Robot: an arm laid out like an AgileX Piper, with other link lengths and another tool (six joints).
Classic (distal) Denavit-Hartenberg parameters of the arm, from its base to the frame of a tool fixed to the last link. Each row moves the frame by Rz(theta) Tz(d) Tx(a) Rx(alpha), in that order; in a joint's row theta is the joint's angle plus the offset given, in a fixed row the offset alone. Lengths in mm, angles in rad.
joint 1: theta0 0  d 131.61  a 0  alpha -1.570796
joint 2: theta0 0.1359  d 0  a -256.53  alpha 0
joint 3: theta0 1.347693  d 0  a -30.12  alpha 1.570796
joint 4: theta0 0  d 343.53  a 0  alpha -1.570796
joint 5: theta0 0  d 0  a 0  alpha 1.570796
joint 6: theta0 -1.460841  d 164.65  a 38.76  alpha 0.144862
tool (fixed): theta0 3.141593  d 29.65  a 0  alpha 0
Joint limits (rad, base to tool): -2.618..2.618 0..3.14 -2.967..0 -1.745..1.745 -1.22..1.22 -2.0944..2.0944
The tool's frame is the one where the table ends.
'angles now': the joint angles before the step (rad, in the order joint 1, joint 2, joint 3, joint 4, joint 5, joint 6). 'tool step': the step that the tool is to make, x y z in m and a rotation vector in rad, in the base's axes. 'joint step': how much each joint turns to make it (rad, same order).
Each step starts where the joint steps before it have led.
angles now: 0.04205, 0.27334, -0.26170, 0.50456, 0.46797, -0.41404
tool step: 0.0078, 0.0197, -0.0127, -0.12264, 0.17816, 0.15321
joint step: 0.01438, 0.18965, -0.12788, -0.00010, 0.17680, -0.12608
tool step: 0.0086, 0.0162, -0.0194, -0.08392, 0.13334, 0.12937
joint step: 0.02354, 0.16634, -0.08337, -0.00081, 0.09908, -0.09971
